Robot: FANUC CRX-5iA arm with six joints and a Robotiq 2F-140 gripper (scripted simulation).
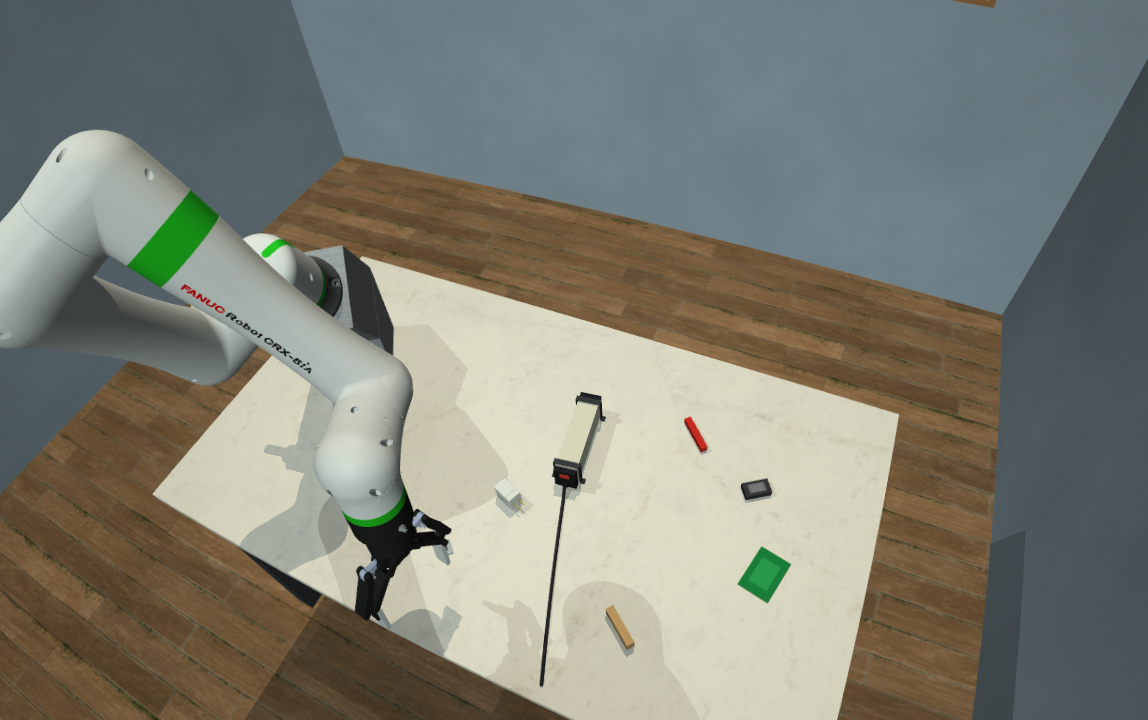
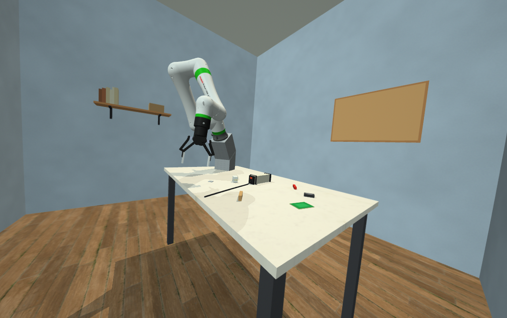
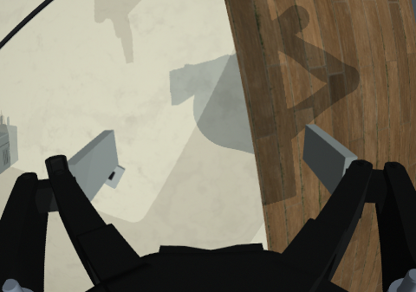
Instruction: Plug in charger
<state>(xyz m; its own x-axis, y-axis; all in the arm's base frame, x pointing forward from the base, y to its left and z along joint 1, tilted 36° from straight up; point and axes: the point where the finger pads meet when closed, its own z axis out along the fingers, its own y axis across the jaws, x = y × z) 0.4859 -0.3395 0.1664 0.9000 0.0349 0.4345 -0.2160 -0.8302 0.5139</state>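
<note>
Now: hand 3 cm short of the white charger, 27 cm to the right of it and 11 cm above it. The rest, counted from my hand: grey square tile: 5 cm behind, 12 cm to the left, 13 cm below.
</note>
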